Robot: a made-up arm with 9 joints. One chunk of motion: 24 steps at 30 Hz.
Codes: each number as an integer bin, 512 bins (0 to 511) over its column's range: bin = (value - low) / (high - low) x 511, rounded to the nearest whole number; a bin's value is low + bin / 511 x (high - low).
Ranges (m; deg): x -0.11..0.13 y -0.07..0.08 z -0.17..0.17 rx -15..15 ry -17..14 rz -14..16
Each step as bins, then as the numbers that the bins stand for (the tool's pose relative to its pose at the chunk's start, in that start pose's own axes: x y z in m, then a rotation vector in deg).
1 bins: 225 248 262 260 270 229
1 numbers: -0.0043 0.0028 0.0043 0.26 -0.62 -0.56
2 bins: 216 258 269 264 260 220
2 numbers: -0.0086 0.0057 0.0090 0.50 -1.23 -1.08
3 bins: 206 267 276 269 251 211
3 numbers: -0.0132 0.0084 0.0136 0.79 -1.77 -1.61
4 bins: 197 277 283 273 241 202
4 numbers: -0.0175 0.0113 0.0183 1.03 -2.38 -2.14
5 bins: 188 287 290 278 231 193
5 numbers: -0.0217 0.0142 0.0230 1.32 -2.99 -2.67
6 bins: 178 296 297 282 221 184
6 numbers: -0.0264 0.0169 0.0276 1.56 -3.59 -3.20
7 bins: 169 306 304 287 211 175
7 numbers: -0.0306 0.0198 0.0323 1.85 -4.20 -3.73
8 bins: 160 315 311 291 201 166
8 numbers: -0.0349 0.0225 0.0369 2.08 -4.81 -4.25
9 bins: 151 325 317 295 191 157
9 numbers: -0.0391 0.0254 0.0409 2.32 -5.41 -4.78
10 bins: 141 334 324 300 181 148
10 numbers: -0.0438 0.0280 0.0456 2.61 -6.02 -5.31
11 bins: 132 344 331 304 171 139
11 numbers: -0.0480 0.0310 0.0502 2.85 -6.63 -5.84
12 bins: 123 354 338 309 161 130
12 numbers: -0.0522 0.0339 0.0549 3.14 -7.23 -6.37
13 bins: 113 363 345 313 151 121
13 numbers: -0.0569 0.0366 0.0595 3.38 -7.84 -6.90
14 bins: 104 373 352 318 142 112
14 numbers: -0.0612 0.0395 0.0642 3.67 -8.39 -7.42
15 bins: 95 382 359 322 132 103
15 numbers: -0.0654 0.0421 0.0689 3.90 -8.99 -7.95
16 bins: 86 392 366 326 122 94
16 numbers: -0.0696 0.0451 0.0735 4.14 -9.60 -8.48
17 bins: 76 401 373 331 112 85
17 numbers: -0.0743 0.0477 0.0782 4.43 -10.21 -9.01
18 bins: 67 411 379 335 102 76
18 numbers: -0.0785 0.0506 0.0822 4.67 -10.81 -9.54
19 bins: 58 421 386 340 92 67
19 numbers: -0.0828 0.0536 0.0868 4.96 -11.42 -10.07
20 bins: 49 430 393 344 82 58
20 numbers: -0.0870 0.0562 0.0915 5.20 -12.03 -10.59
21 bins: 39 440 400 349 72 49
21 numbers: -0.0917 0.0592 0.0961 5.49 -12.63 -11.12
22 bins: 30 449 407 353 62 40
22 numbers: -0.0959 0.0618 0.1008 5.72 -13.24 -11.65
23 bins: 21 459 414 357 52 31
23 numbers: -0.1001 0.0647 0.1055 5.96 -13.85 -12.18
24 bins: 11 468 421 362 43 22
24 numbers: -0.1048 0.0674 0.1101 6.25 -14.39 -12.71
